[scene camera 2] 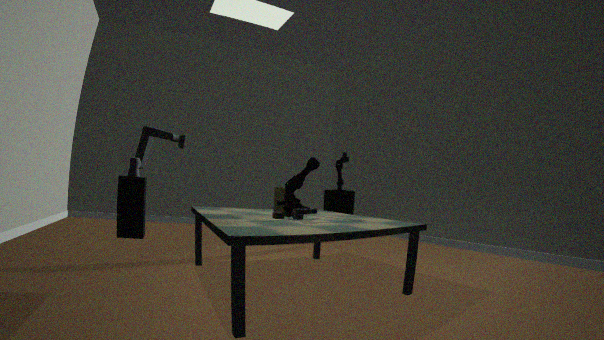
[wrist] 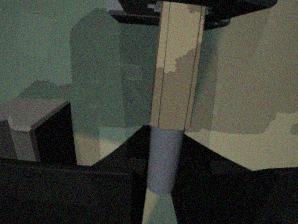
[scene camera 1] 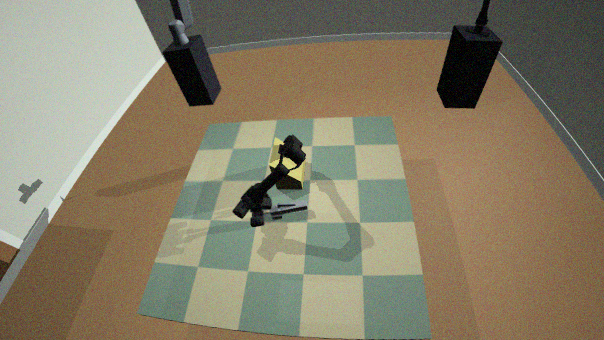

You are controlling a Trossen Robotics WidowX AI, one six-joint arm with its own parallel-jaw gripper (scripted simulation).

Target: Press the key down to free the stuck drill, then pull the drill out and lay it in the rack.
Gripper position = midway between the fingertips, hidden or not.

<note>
My gripper point(wrist: 156, 133) carries a drill.
</note>
